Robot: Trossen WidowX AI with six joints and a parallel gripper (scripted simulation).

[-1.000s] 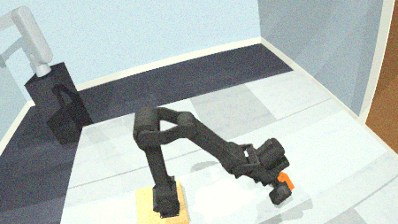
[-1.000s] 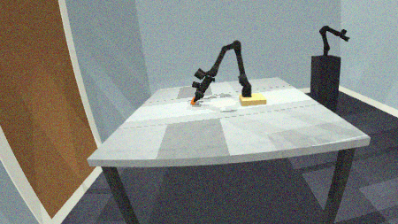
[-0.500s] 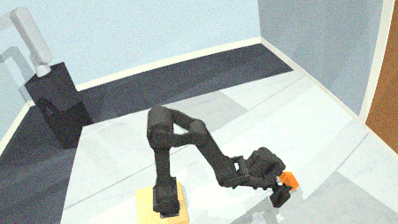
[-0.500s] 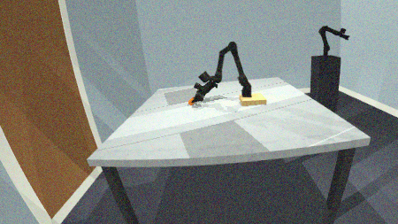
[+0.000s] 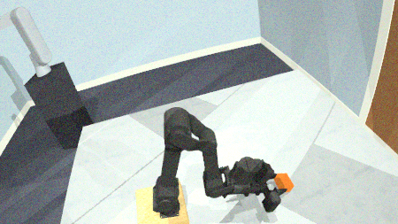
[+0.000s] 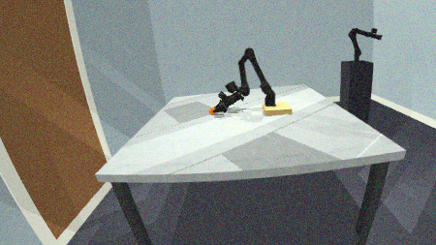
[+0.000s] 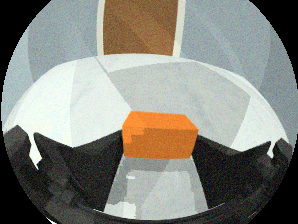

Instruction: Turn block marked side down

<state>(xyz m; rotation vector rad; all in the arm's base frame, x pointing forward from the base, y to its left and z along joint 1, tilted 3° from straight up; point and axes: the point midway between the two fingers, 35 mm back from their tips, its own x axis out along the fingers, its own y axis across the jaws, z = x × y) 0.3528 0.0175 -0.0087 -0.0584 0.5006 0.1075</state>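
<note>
My gripper tip is now 10 mm above the orange block.
</note>
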